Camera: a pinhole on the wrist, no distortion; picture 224 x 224 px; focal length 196.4 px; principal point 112.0 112.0 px. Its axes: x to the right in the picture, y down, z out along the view. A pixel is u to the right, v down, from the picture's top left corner.
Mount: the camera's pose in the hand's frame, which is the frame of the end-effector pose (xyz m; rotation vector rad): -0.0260 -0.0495 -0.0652 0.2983 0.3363 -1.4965
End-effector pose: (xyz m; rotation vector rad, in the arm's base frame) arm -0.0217 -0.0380 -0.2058 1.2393 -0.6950 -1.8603
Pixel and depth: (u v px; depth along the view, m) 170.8 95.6 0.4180
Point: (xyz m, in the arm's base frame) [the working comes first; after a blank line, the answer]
In the camera's frame: 0.1251 -0.0349 0.4180

-0.3629 0.1830 -0.3428
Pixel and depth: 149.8 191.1 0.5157
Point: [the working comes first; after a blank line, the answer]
In the camera's frame: 0.0993 0.2077 0.5157

-0.5070 -0.0187 -0.4302
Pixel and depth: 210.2 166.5 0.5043
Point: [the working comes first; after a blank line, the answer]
In the camera's frame: 0.2521 0.1399 0.5043

-0.4708 0.1074 -0.5346
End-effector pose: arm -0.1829 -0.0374 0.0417 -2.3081 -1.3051 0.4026
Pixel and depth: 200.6 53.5 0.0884
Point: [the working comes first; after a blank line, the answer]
In the camera's frame: 0.0399 -0.0263 0.0884

-0.2964 -0.0234 0.1064
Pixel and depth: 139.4 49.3 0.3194
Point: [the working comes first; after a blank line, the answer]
In the camera's frame: 0.0446 -0.1020 0.3194

-0.5005 0.0145 -0.0200
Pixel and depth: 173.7 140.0 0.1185
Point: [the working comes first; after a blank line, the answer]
In the camera's frame: 0.0372 0.0169 0.1185

-0.2921 0.0245 0.0848
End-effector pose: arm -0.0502 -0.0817 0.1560 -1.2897 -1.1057 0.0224
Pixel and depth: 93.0 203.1 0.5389
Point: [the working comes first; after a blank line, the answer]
In the camera's frame: -0.0521 0.2500 0.5389

-0.3280 0.3165 0.4043
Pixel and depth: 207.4 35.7 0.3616
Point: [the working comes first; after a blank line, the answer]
In the camera's frame: 0.1756 -0.1405 0.3616

-0.4537 -0.1436 0.3133
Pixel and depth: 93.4 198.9 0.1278
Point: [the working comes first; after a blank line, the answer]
In the camera's frame: -0.0121 0.0565 0.1278

-0.1159 -0.0505 0.2360
